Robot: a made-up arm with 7 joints.
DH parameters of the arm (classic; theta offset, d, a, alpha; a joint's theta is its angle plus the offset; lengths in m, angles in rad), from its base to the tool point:
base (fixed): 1.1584 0 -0.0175 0
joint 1: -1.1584 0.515 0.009 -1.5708
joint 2: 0 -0.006 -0.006 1.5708
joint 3: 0 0.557 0.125 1.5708
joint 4: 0 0 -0.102 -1.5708
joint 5: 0 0.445 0.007 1.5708
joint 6: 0 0.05 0.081 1.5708
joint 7: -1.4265 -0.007 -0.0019 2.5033
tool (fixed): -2.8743 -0.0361 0 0
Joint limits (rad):
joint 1: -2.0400..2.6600
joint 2: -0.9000..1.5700
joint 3: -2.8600..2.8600
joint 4: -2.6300..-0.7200
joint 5: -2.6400..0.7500
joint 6: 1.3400..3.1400
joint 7: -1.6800..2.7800
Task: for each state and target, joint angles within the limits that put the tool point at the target. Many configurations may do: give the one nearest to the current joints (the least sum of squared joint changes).
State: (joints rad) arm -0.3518 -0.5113 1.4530 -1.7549 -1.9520 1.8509 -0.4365
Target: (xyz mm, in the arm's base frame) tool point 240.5 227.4 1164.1
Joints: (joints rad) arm -0.4247 -0.8354 0.5228 -2.2078 -1.8906 1.7437 -0.4799
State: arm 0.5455 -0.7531 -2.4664 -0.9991 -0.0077 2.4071 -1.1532
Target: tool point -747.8 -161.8 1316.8
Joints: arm 0.0135 -0.4232 -2.6962 -0.7644 0.0190 2.4929 -1.1590
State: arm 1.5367 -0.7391 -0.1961 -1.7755 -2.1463 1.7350 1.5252
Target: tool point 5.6 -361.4 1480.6
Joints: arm 1.0707 -0.9000 -0.3236 -1.3504 -2.1318 1.6790 1.6087
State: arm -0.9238 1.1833 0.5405 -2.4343 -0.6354 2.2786 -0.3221
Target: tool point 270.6 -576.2 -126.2
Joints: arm -1.2359 1.5128 0.1436 -1.8421 -0.6182 2.2882 -0.2898
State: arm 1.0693 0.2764 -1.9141 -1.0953 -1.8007 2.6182 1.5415
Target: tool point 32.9 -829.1 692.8
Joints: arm 0.9538 -0.6061 -2.3784 -1.9504 -1.8617 2.5814 1.5491
